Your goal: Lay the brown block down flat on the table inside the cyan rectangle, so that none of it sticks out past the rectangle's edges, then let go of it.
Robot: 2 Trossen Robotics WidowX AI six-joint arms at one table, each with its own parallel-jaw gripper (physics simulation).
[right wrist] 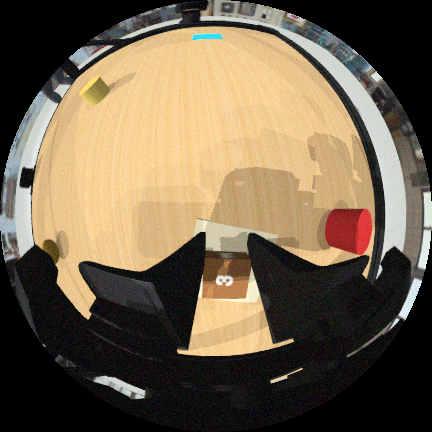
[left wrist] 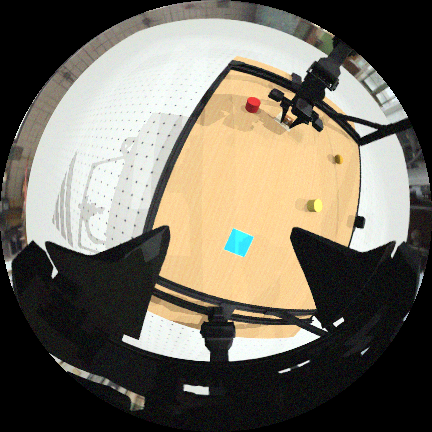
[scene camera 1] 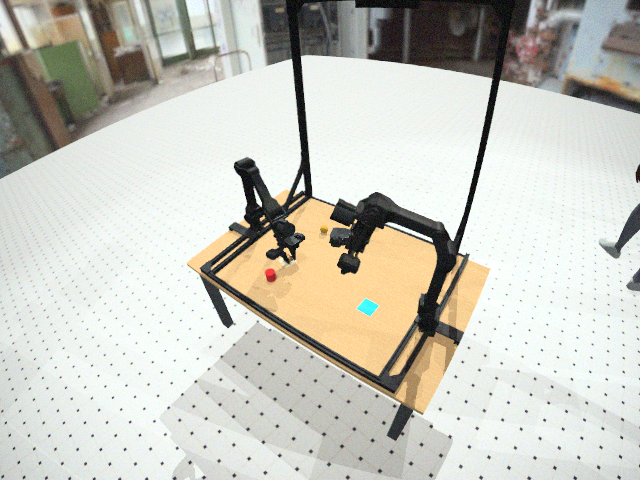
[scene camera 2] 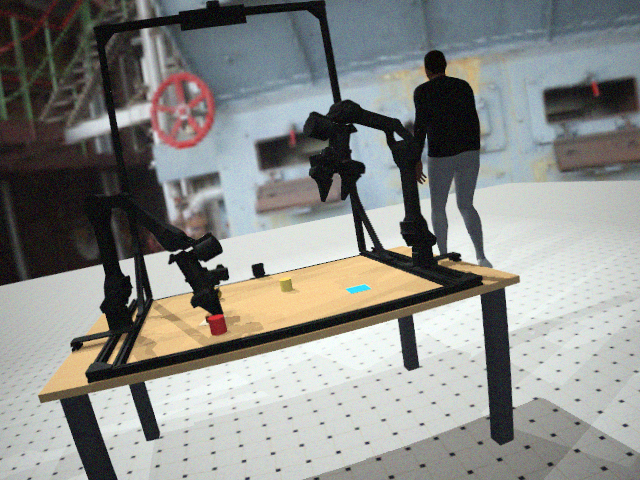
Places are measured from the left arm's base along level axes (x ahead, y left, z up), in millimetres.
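Pixels of known places: left gripper, fingertip midpoint: [left wrist: 233, 232] [scene camera 2: 332, 201]; right gripper, fingertip midpoint: [right wrist: 226, 237] [left wrist: 284, 124] [scene camera 1: 291, 261]; left arm's base at its link origin: [left wrist: 217, 313] [scene camera 1: 427, 325] [scene camera 2: 424, 263]; right arm's base at its link origin: [right wrist: 201, 387] [scene camera 1: 256, 228] [scene camera 2: 121, 327].
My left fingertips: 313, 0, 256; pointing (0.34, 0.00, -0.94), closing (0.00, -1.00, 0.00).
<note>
Ahead of a thing's pixels: the offset from my left fingertips to its top centre, as dx, dy, dz. "*": to the spot under its first point.
The brown block @(+323, -224, -256) [right wrist: 226, 290], marked with a white 3, is at the pale square @(* +292, -214, -274) [right wrist: 216, 230] on the table, between the fingers of my right gripper [right wrist: 226, 237] [scene camera 2: 214, 313]. That gripper is low at the table, with its fingers shut against two sides of the block. In the left wrist view the block [left wrist: 287, 119] is partly hidden by the fingers. The cyan rectangle @(* -78, -55, -274) [scene camera 1: 368, 306] [scene camera 2: 358, 289] [left wrist: 239, 243] [right wrist: 207, 36] lies bare on the table, far from the block. My left gripper [scene camera 2: 334, 199] [left wrist: 233, 232] is open and empty, high above the table.
A red cylinder @(+353, -98, -233) [scene camera 1: 270, 274] [scene camera 2: 218, 324] [left wrist: 253, 104] [right wrist: 347, 230] stands close to the right gripper. A yellow cylinder @(+34, -288, -236) [scene camera 2: 285, 284] [left wrist: 315, 205] [right wrist: 95, 91] and a small dark-yellow object @(+220, -449, -236) [scene camera 1: 324, 228] [left wrist: 338, 159] are toward the far side. A black frame borders the table.
</note>
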